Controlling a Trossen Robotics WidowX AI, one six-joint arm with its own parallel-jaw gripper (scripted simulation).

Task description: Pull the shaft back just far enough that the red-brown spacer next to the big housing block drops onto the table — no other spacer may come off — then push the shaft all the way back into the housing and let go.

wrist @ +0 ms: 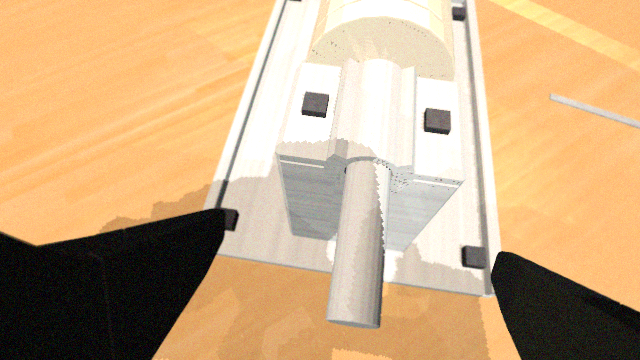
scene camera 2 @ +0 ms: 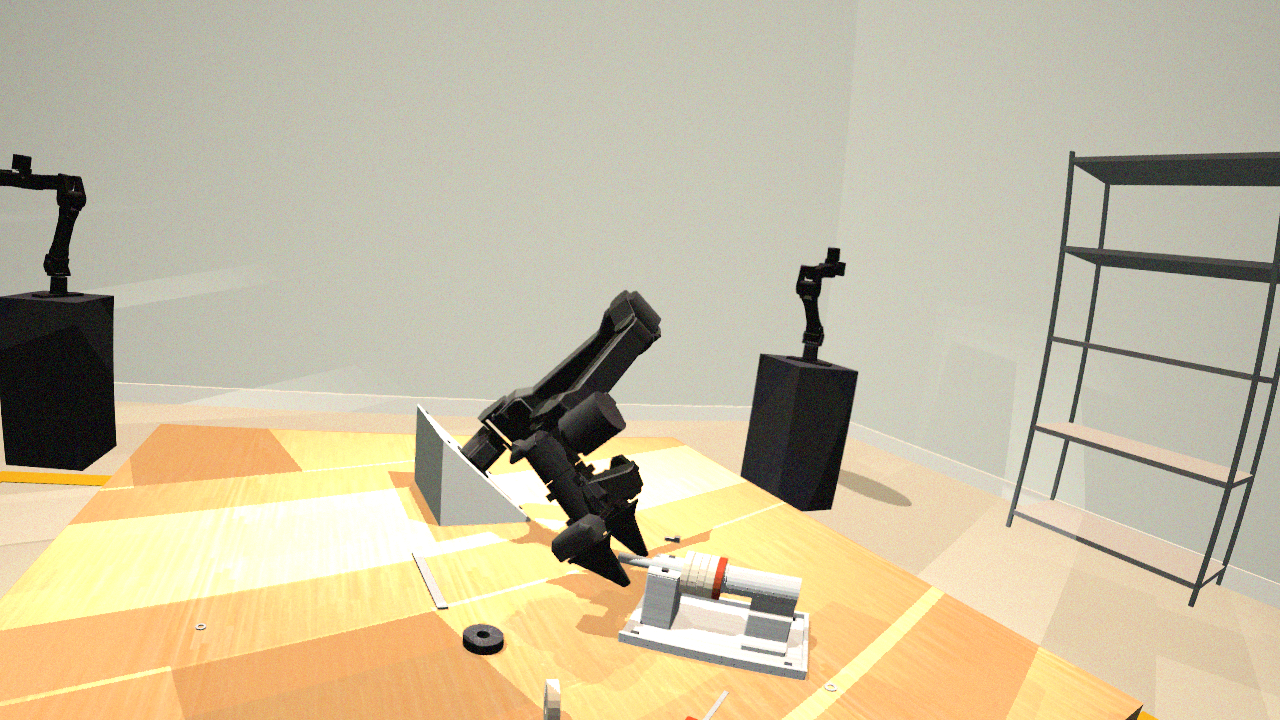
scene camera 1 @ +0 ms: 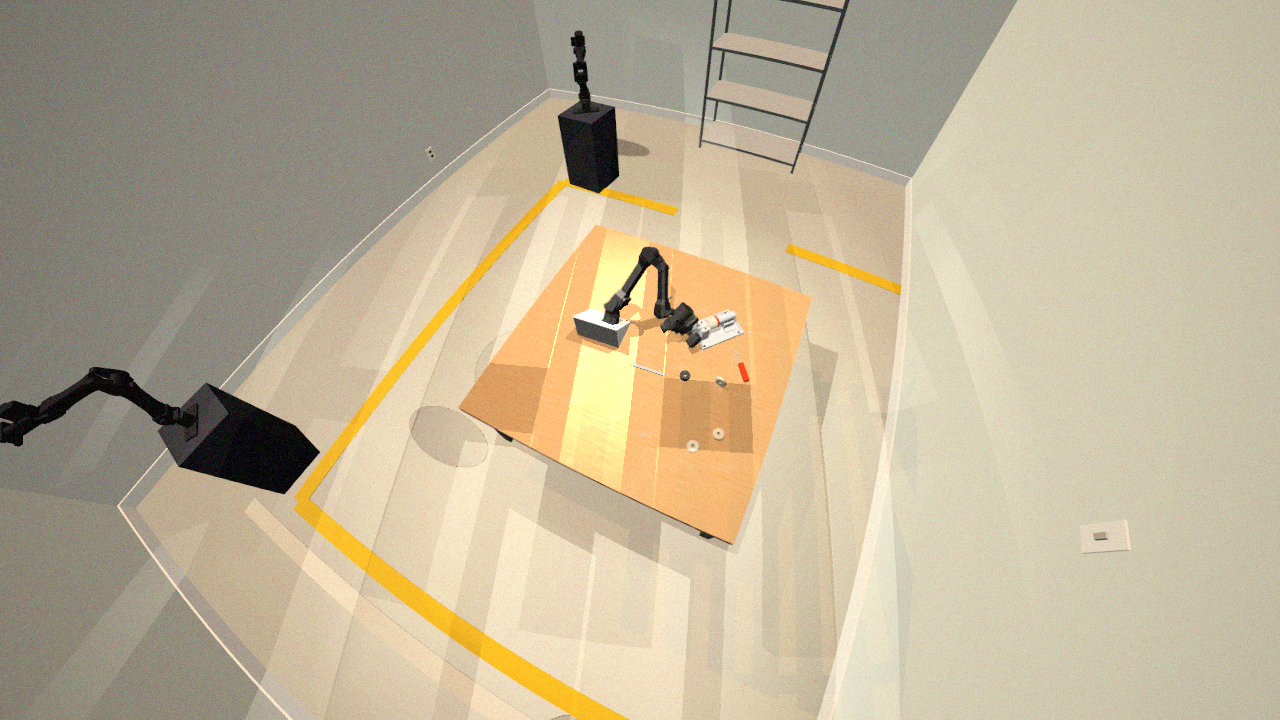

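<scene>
My gripper (scene camera 2: 637,570), (wrist: 357,243) holds nothing and is open. The housing block (scene camera 2: 767,636), (scene camera 1: 728,328) and (wrist: 280,178) is visible, as are a grey shaft (wrist: 355,296) and a black ring (scene camera 2: 480,639). In the wrist view the ring is out of frame.
</scene>
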